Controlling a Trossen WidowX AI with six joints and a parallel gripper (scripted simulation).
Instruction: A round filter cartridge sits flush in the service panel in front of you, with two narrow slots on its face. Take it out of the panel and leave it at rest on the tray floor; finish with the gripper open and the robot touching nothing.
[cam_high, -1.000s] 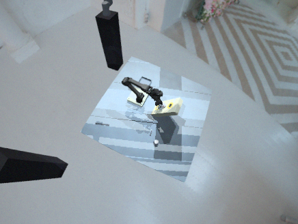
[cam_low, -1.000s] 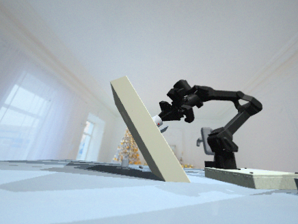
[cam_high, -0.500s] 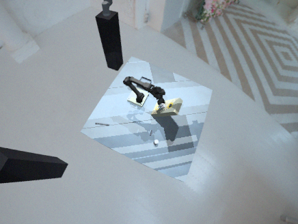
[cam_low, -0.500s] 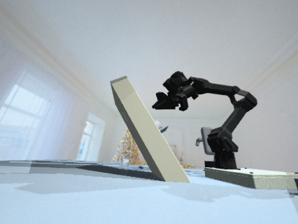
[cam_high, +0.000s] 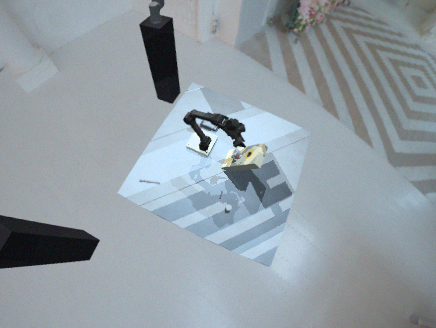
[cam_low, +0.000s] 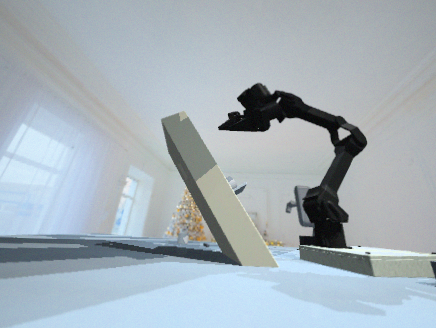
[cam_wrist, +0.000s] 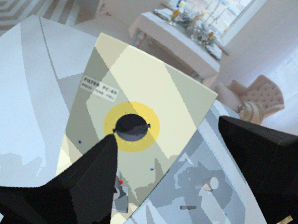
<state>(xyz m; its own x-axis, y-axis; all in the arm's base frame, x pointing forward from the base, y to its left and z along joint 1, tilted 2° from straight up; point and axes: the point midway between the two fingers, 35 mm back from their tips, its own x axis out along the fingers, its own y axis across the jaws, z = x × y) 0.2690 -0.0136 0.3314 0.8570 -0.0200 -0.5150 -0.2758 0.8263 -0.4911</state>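
Now: the round grey filter cartridge 2 cm behind my gripper tip and 18 cm below it. From my gripper tip the other things lie so: tan service panel: 2 cm ahead, 19 cm below.
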